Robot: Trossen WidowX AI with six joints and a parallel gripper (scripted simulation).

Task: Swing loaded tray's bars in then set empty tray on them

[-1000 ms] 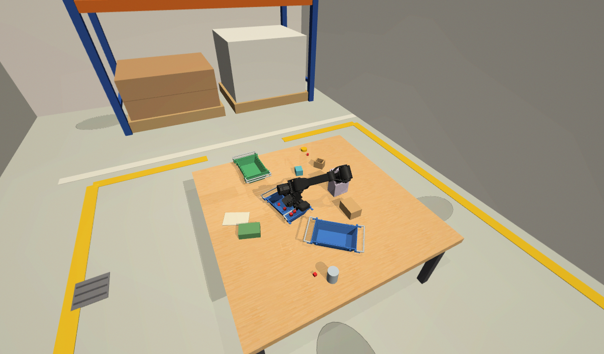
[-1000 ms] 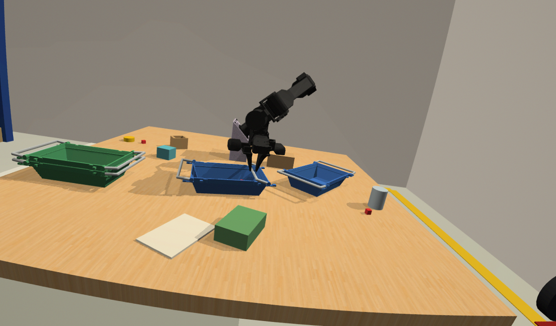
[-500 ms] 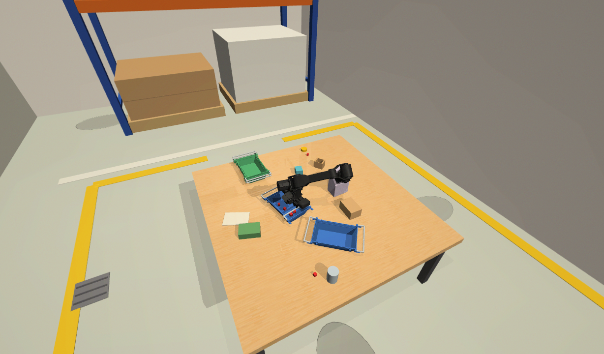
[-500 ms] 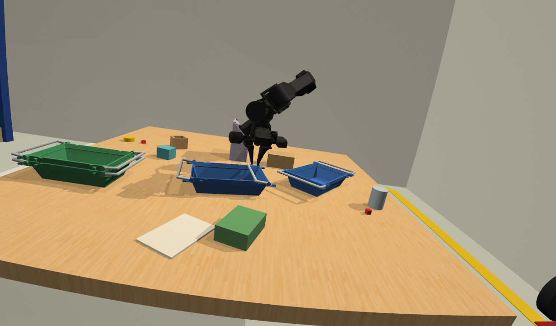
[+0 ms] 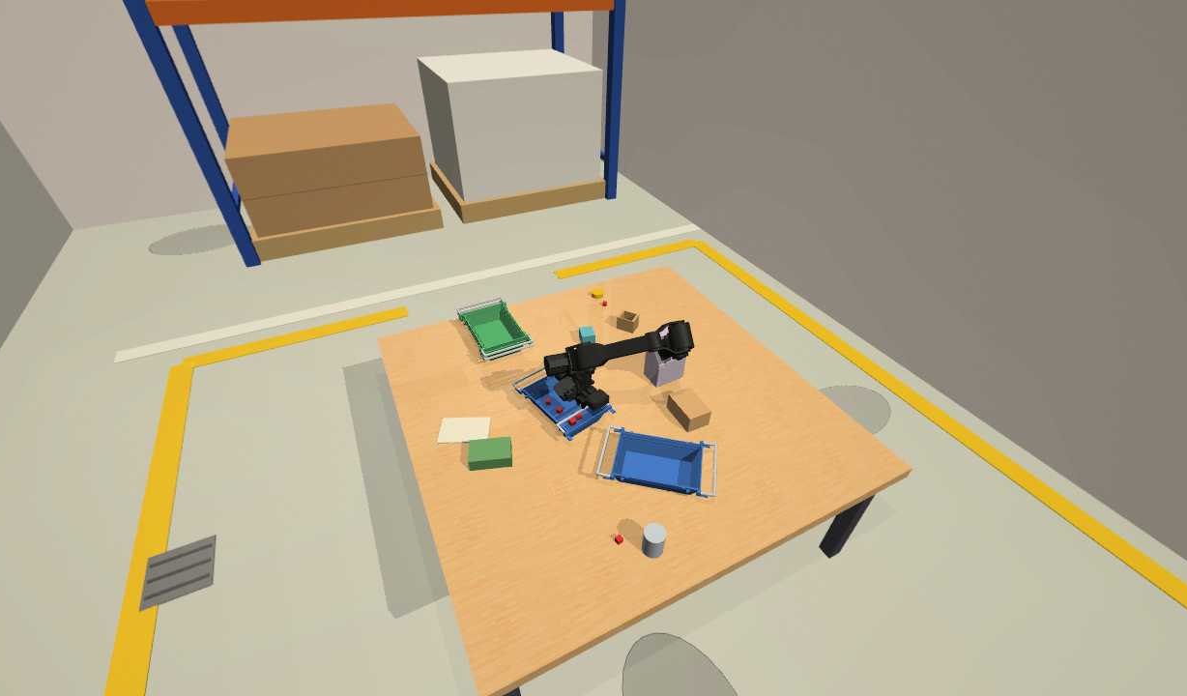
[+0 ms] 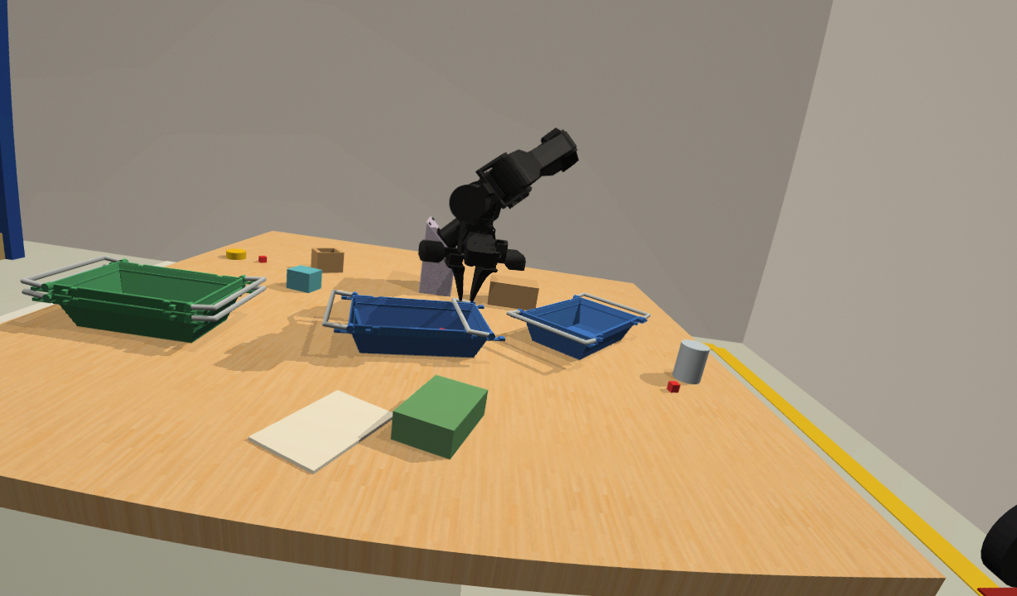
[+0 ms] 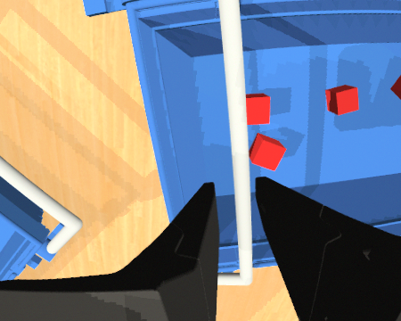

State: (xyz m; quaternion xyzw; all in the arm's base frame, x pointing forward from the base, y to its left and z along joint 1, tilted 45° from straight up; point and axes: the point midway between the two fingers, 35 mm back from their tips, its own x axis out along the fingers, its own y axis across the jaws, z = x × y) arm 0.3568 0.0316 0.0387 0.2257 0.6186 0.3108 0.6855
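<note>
My gripper tip is now 10 cm past the blue tray, 26 cm to the right of it and 4 cm above it. The rest, counted from my gripper tip: cream sheet (32 cm ahead, 17 cm to the right, 9 cm below); then teal cube (24 cm behind, 36 cm to the right, 7 cm below); then green block (29 cm ahead, 3 cm to the right, 7 cm below).
</note>
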